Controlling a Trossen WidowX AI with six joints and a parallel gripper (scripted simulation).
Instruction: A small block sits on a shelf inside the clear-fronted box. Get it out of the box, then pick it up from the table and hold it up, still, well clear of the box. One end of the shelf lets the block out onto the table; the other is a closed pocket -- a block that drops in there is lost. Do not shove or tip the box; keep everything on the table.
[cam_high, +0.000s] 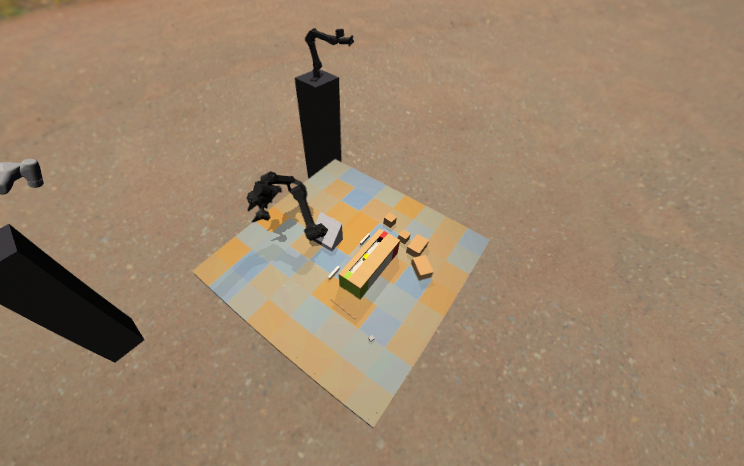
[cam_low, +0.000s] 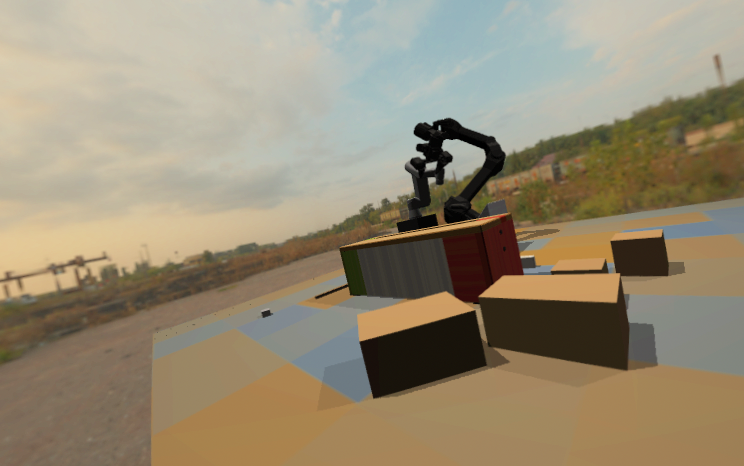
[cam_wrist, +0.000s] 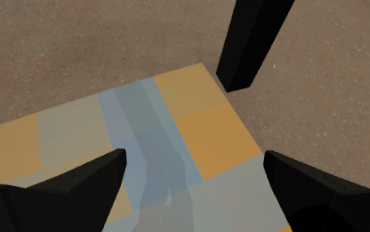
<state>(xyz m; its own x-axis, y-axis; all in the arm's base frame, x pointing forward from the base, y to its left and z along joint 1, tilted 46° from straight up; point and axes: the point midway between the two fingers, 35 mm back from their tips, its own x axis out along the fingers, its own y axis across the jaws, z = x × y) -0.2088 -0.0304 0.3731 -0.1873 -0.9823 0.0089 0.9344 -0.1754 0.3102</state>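
Now: the long box 500 mm ahead of my gripper tip, 350 mm to the left of it and 270 mm below it. Round my gripper tip: small yellow block: 510 mm ahead, 340 mm to the left, 240 mm below.
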